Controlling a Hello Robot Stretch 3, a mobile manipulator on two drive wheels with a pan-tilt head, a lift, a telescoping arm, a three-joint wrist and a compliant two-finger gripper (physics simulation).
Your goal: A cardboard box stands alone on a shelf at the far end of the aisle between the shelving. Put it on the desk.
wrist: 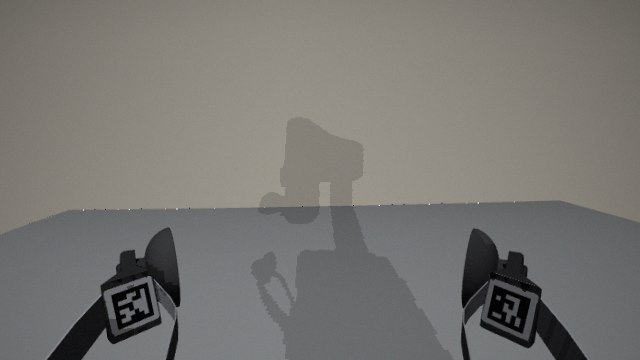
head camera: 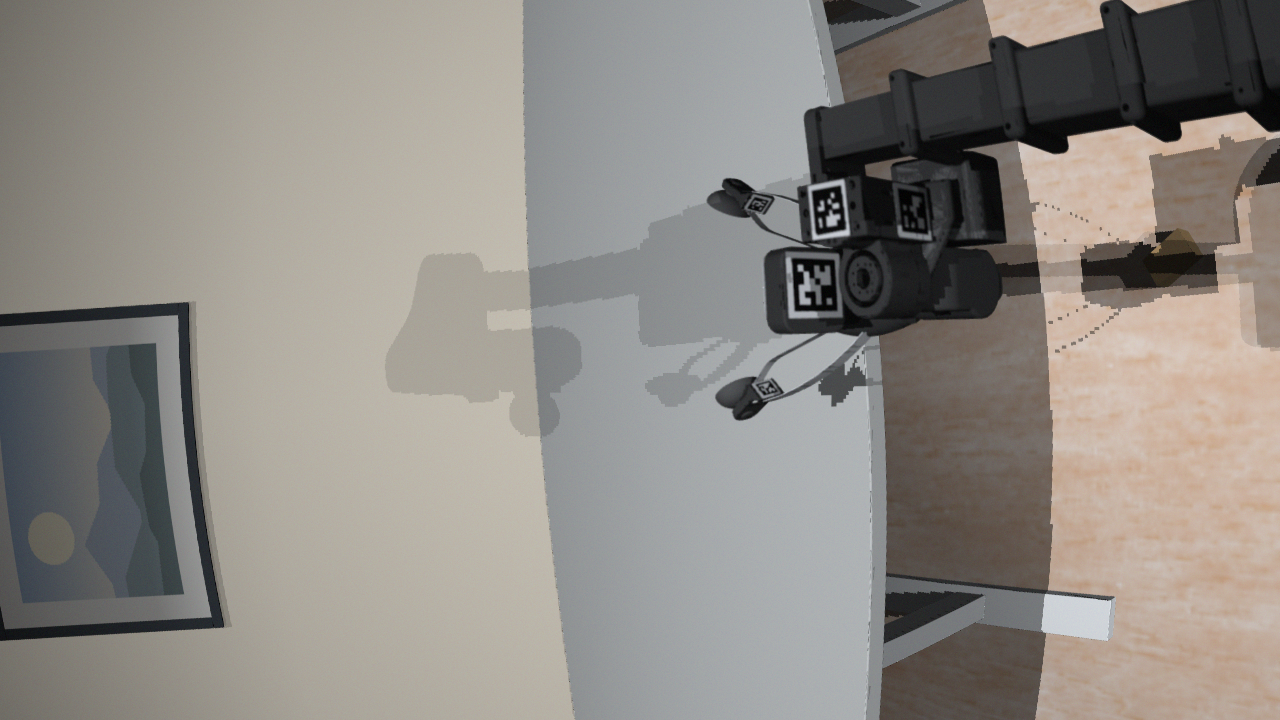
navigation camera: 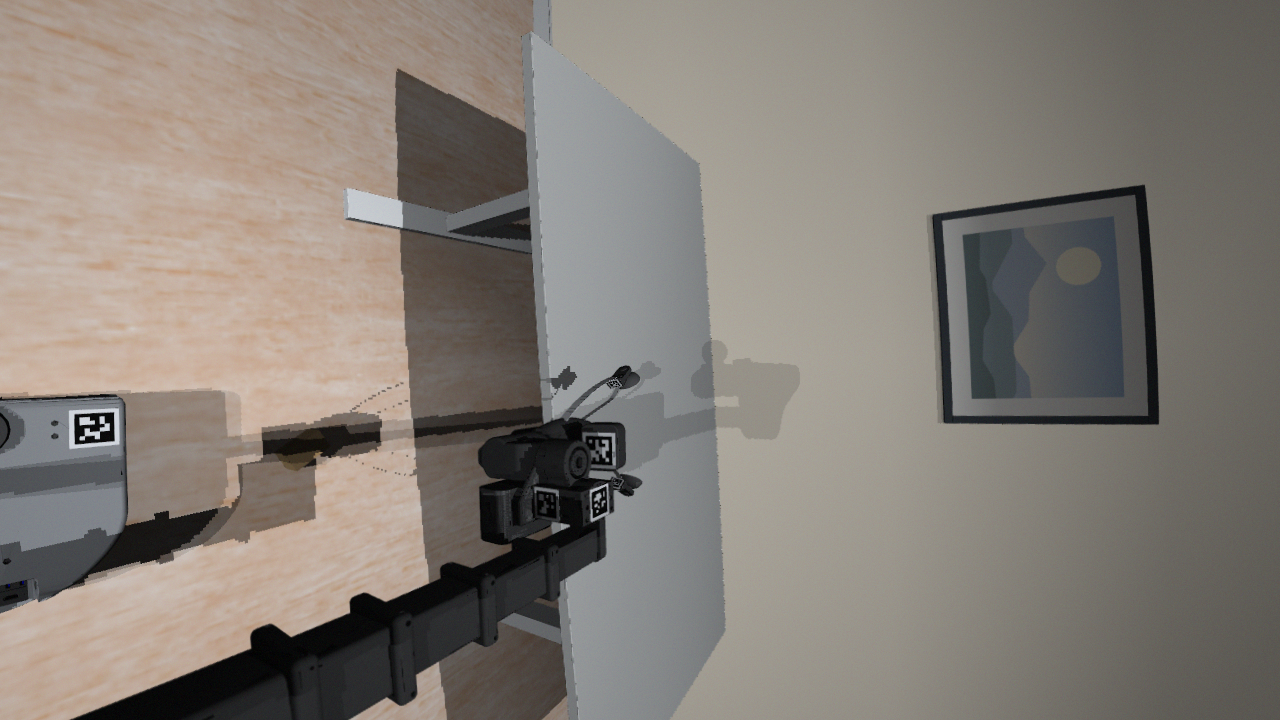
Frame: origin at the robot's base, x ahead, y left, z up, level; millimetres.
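Seen in the pictures: gripper, between the fingertips: point(head camera: 723, 297) point(navigation camera: 634, 429).
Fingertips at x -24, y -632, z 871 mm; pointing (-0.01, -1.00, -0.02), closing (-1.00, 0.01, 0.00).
Observation:
A point is followed by its place in that frame.
The grey desk point(head camera: 707, 573) {x 299, y -888, z 720 mm} point(navigation camera: 617, 223) {x 391, y -837, z 720 mm} point(wrist: 215, 325) stands against the wall. My gripper point(head camera: 739, 300) {x -24, y -632, z 871 mm} point(navigation camera: 626, 431) {x -24, y -632, z 871 mm} point(wrist: 320, 256) {x -24, y -632, z 871 mm} is open above the desk, a little in from its front edge, with nothing between the fingertips. The cardboard box does not show on the visible part of the desk top. A small brown shape that looks like the box point(head camera: 1174, 252) {x -100, y -487, z 60 mm} point(navigation camera: 306, 450) {x -93, y -497, z 61 mm} is on the floor, in dark shadow, between the robot's base and the desk. Its outline is hard to make out.
The extended arm point(head camera: 1065, 85) {x -101, y -204, z 981 mm} point(navigation camera: 358, 617) {x -84, y -158, z 955 mm} reaches over the desk's front edge. The robot's base point(navigation camera: 62, 510) {x -126, y -91, z 160 mm} is on the wooden floor point(head camera: 1163, 465) {x 249, y -537, z 0 mm} point(navigation camera: 223, 223) {x 419, y -346, z 0 mm}. A desk leg point(head camera: 1074, 616) point(navigation camera: 375, 207) stands at one side. A framed picture point(head camera: 107, 474) {x 183, y -1391, z 1530 mm} point(navigation camera: 1047, 308) {x 190, y -1390, z 1588 mm} hangs on the wall.

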